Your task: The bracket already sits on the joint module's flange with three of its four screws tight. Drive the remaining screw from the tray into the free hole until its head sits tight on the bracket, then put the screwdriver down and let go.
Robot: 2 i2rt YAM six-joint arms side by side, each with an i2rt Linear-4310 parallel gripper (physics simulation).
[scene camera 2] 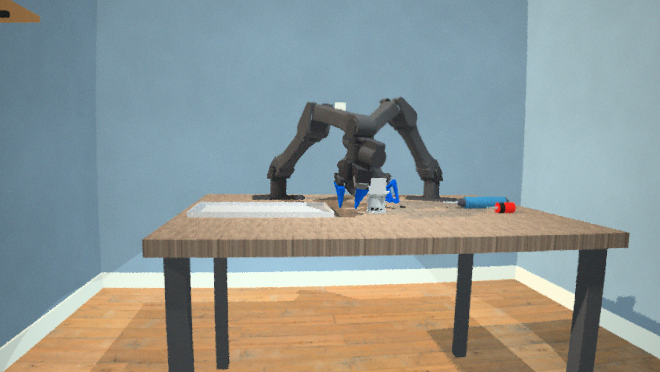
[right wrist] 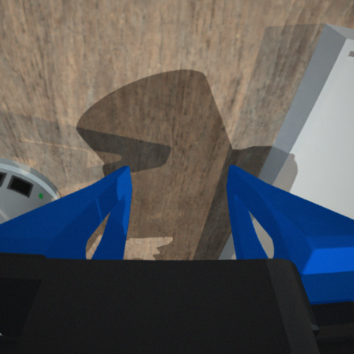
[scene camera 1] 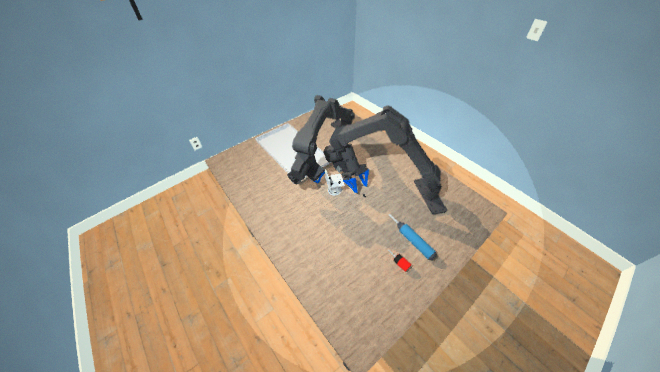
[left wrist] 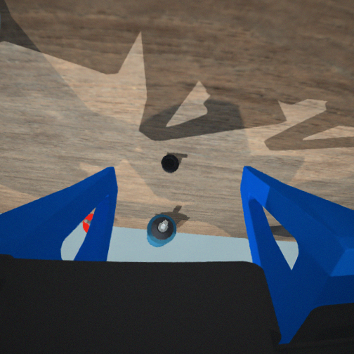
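Note:
My left gripper and my right gripper can both be seen in the pictures, and so can a white tray.

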